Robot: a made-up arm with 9 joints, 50 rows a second.
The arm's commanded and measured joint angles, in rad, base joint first. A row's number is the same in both.
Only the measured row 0 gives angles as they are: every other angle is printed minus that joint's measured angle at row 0.
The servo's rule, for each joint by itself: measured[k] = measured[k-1] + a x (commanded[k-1-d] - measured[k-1]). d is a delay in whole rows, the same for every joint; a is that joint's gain. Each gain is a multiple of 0.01, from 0.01 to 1. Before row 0 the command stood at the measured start. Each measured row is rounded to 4 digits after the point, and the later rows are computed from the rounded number. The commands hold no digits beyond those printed.
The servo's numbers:
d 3
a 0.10 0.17 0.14 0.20 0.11 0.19 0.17 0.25 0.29
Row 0, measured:
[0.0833 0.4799 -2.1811 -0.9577 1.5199 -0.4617 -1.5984 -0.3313 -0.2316]
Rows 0 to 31, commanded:
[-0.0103 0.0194 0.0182 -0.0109 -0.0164 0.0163 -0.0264 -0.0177 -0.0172]
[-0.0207 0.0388 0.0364 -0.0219 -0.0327 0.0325 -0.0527 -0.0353 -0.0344]
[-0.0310 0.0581 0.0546 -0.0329 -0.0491 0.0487 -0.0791 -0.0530 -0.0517]
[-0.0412 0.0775 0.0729 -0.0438 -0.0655 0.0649 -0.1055 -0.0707 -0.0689]
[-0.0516 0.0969 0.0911 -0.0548 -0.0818 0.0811 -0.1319 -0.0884 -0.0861]
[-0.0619 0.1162 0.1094 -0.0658 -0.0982 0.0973 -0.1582 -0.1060 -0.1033]
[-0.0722 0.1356 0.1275 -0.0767 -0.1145 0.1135 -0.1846 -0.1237 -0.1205]
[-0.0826 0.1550 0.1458 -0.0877 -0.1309 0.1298 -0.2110 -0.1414 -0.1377]
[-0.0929 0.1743 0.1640 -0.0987 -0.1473 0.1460 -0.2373 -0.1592 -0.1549]
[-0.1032 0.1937 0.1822 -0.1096 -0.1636 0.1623 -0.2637 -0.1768 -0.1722]
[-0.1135 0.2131 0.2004 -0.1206 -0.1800 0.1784 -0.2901 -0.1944 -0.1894]
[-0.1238 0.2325 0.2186 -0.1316 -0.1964 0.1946 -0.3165 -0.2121 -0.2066]
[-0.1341 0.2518 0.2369 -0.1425 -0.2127 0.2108 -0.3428 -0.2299 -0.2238]
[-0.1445 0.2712 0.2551 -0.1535 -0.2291 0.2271 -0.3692 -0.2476 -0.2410]
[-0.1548 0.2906 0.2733 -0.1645 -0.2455 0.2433 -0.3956 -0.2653 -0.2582]
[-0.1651 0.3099 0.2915 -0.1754 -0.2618 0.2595 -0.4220 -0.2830 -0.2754]
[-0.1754 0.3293 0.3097 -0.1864 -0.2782 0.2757 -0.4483 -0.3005 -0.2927]
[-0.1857 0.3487 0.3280 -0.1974 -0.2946 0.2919 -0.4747 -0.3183 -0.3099]
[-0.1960 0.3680 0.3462 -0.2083 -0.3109 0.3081 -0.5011 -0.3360 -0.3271]
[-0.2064 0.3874 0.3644 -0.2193 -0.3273 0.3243 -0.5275 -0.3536 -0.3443]
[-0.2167 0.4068 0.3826 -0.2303 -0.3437 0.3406 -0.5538 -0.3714 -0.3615]
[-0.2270 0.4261 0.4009 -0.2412 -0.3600 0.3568 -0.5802 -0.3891 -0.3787]
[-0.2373 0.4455 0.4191 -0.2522 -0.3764 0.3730 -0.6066 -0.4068 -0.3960]
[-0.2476 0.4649 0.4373 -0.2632 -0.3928 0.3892 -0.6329 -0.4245 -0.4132]
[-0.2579 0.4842 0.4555 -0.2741 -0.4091 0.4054 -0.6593 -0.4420 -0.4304]
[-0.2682 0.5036 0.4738 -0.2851 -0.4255 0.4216 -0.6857 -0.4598 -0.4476]
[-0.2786 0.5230 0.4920 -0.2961 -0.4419 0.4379 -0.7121 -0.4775 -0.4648]
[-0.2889 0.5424 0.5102 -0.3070 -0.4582 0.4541 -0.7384 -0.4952 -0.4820]
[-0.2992 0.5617 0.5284 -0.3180 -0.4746 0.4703 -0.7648 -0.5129 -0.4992]
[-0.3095 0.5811 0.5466 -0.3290 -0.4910 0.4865 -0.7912 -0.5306 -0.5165]
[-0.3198 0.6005 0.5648 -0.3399 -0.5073 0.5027 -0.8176 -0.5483 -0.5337]
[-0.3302 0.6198 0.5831 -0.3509 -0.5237 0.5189 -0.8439 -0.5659 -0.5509]
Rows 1 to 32, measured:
[0.0000 0.0000 0.0000 0.0000 0.0000 0.0000 0.0000 0.0000 0.0000]
[0.0000 0.0000 0.0000 0.0000 0.0000 0.0000 0.0000 0.0000 0.0000]
[0.0000 0.0000 0.0000 0.0000 0.0000 0.0000 0.0000 0.0000 0.0000]
[-0.0010 0.0033 0.0025 -0.0022 -0.0018 0.0031 -0.0045 -0.0044 -0.0050]
[-0.0030 0.0093 0.0072 -0.0061 -0.0052 0.0087 -0.0127 -0.0121 -0.0135]
[-0.0058 0.0176 0.0138 -0.0115 -0.0100 0.0163 -0.0240 -0.0223 -0.0246]
[-0.0093 0.0278 0.0221 -0.0180 -0.0161 0.0255 -0.0379 -0.0344 -0.0374]
[-0.0135 0.0395 0.0318 -0.0254 -0.0233 0.0361 -0.0539 -0.0479 -0.0515]
[-0.0183 0.0525 0.0427 -0.0335 -0.0315 0.0477 -0.0716 -0.0624 -0.0665]
[-0.0237 0.0666 0.0546 -0.0421 -0.0406 0.0602 -0.0908 -0.0777 -0.0822]
[-0.0296 0.0816 0.0674 -0.0512 -0.0505 0.0734 -0.1112 -0.0936 -0.0983]
[-0.0359 0.0974 0.0809 -0.0607 -0.0611 0.0872 -0.1326 -0.1100 -0.1147]
[-0.0426 0.1138 0.0951 -0.0705 -0.0724 0.1015 -0.1549 -0.1267 -0.1314]
[-0.0497 0.1307 0.1098 -0.0805 -0.0842 0.1161 -0.1779 -0.1436 -0.1482]
[-0.0571 0.1480 0.1250 -0.0907 -0.0965 0.1310 -0.2015 -0.1607 -0.1651]
[-0.0648 0.1656 0.1407 -0.1011 -0.1093 0.1462 -0.2255 -0.1780 -0.1821]
[-0.0728 0.1836 0.1567 -0.1116 -0.1225 0.1616 -0.2499 -0.1954 -0.1992]
[-0.0810 0.2018 0.1730 -0.1222 -0.1360 0.1771 -0.2747 -0.2129 -0.2163]
[-0.0894 0.2202 0.1896 -0.1328 -0.1498 0.1928 -0.2997 -0.2304 -0.2334]
[-0.0980 0.2387 0.2064 -0.1435 -0.1639 0.2086 -0.3250 -0.2479 -0.2506]
[-0.1068 0.2574 0.2234 -0.1543 -0.1783 0.2244 -0.3504 -0.2655 -0.2678]
[-0.1157 0.2762 0.2406 -0.1651 -0.1929 0.2403 -0.3760 -0.2831 -0.2850]
[-0.1248 0.2951 0.2579 -0.1759 -0.2077 0.2563 -0.4018 -0.3007 -0.3022]
[-0.1340 0.3141 0.2754 -0.1868 -0.2227 0.2723 -0.4276 -0.3184 -0.3194]
[-0.1433 0.3331 0.2930 -0.1977 -0.2378 0.2884 -0.4535 -0.3361 -0.3366]
[-0.1527 0.3522 0.3107 -0.2086 -0.2530 0.3045 -0.4795 -0.3538 -0.3538]
[-0.1622 0.3714 0.3284 -0.2195 -0.2684 0.3206 -0.5056 -0.3715 -0.3710]
[-0.1718 0.3906 0.3462 -0.2304 -0.2839 0.3367 -0.5317 -0.3891 -0.3882]
[-0.1814 0.4098 0.3641 -0.2413 -0.2995 0.3528 -0.5579 -0.4068 -0.4054]
[-0.1911 0.4290 0.3820 -0.2523 -0.3152 0.3690 -0.5841 -0.4245 -0.4226]
[-0.2009 0.4483 0.3999 -0.2632 -0.3309 0.3852 -0.6103 -0.4422 -0.4398]
[-0.2107 0.4676 0.4179 -0.2742 -0.3467 0.4014 -0.6366 -0.4599 -0.4570]

